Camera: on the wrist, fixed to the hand. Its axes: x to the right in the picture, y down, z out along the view.
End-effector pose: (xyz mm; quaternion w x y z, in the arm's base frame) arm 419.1 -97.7 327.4 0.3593 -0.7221 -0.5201 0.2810
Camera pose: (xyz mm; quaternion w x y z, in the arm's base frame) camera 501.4 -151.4 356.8 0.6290 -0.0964 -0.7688 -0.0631
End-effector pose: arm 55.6 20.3 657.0 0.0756 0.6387 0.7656 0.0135
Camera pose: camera 79.2 6.4 755.9 0.1429 0.0952 -0.9805 0.0959
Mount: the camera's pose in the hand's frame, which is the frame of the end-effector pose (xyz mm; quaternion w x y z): -27.4 32.1 -93.5 0.6777 0.1707 0.1236 -0.7044
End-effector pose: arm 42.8 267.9 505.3 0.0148 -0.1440 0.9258 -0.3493
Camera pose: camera 48.9 358.5 553.0 0.3259 0.7040 -0.4682 0.4230
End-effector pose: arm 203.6 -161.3 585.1 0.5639 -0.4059 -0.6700 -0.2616
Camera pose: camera 282.3 -226.6 576.4 0.3500 0.3255 -0.7150 -0.5103
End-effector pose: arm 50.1 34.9 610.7 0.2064 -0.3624 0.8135 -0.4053
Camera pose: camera -4.5 116.4 640.7 0.1843 0.7334 -0.2524 0.6038
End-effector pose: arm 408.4 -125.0 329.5 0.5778 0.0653 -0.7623 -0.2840
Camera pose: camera 510.5 -120.1 338.7 0.2746 0.7150 -0.4477 -0.4613
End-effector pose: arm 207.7 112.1 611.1 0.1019 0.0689 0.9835 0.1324
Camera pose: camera 217.3 115.3 713.2 0.0290 -0.6451 0.7503 -0.1414
